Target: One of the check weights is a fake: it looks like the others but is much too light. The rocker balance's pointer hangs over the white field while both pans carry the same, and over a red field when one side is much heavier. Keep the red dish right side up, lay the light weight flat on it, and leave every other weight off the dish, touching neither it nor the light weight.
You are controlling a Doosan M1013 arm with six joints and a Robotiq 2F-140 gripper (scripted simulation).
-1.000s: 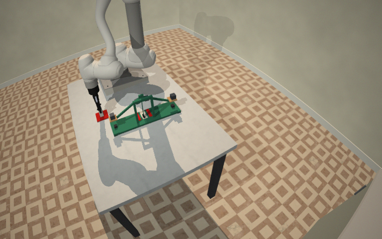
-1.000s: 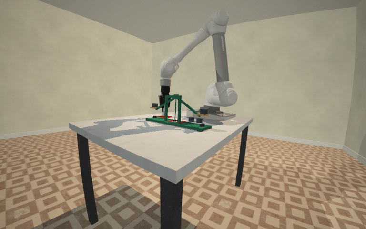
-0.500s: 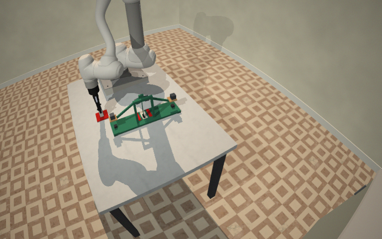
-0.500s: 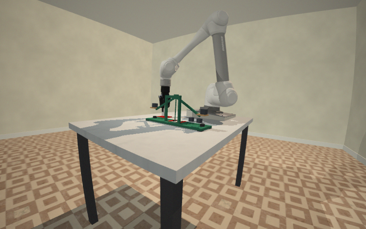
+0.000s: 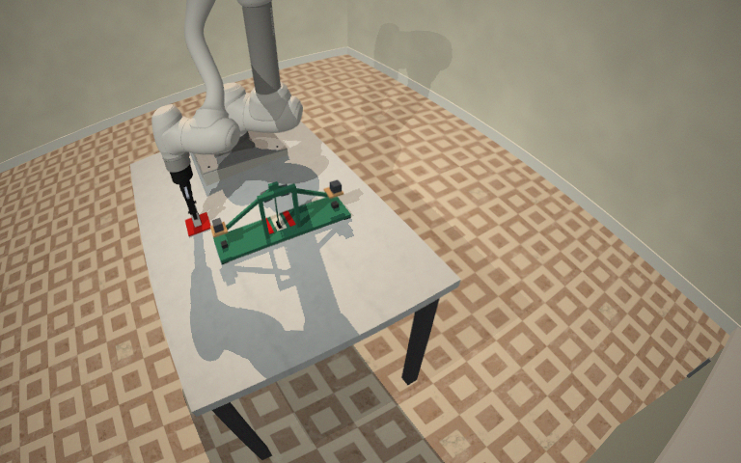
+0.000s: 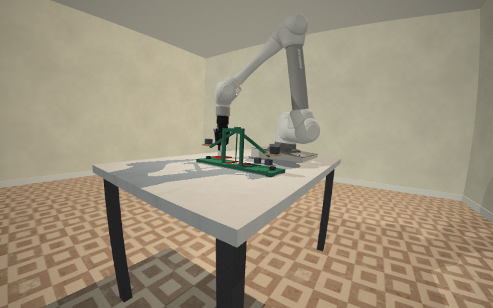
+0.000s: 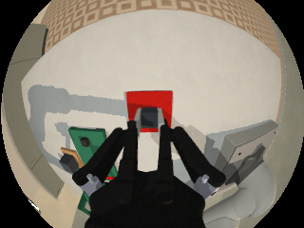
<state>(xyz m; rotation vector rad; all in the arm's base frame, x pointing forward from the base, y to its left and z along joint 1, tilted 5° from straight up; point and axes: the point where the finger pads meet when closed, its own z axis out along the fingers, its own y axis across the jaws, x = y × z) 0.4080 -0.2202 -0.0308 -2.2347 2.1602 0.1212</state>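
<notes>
My hand is 4 cm above the flat red dish. From my hand the other things lie so: balance beam: 16 cm ahead, 27 cm to the left, 5 cm above; then green rocker balance: 16 cm ahead, 27 cm to the left, 5 cm above.
</notes>
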